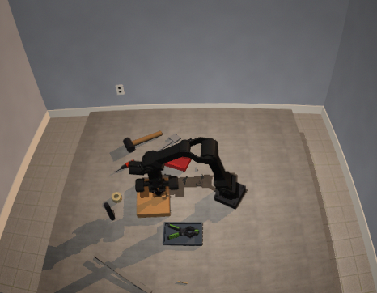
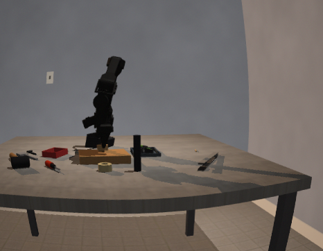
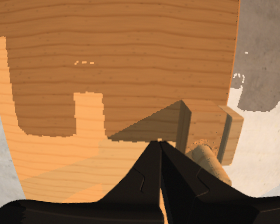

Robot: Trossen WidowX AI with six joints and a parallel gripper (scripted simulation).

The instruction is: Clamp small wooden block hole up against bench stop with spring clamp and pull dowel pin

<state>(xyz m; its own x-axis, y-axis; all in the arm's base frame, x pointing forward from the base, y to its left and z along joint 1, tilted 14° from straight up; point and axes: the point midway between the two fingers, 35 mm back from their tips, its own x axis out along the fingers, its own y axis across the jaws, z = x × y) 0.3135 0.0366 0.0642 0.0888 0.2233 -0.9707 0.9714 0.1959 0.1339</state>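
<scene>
Right now the dowel pin is 30 mm below my hand, 20 mm behind it and 10 mm to the right of it. From my hand the other things lie so: wooden board: 60 mm below, 30 mm ahead; bench stop: 40 mm below, 40 mm behind, 20 mm to the right; small wooden block: 40 mm below, 20 mm behind, 10 mm to the right.
</scene>
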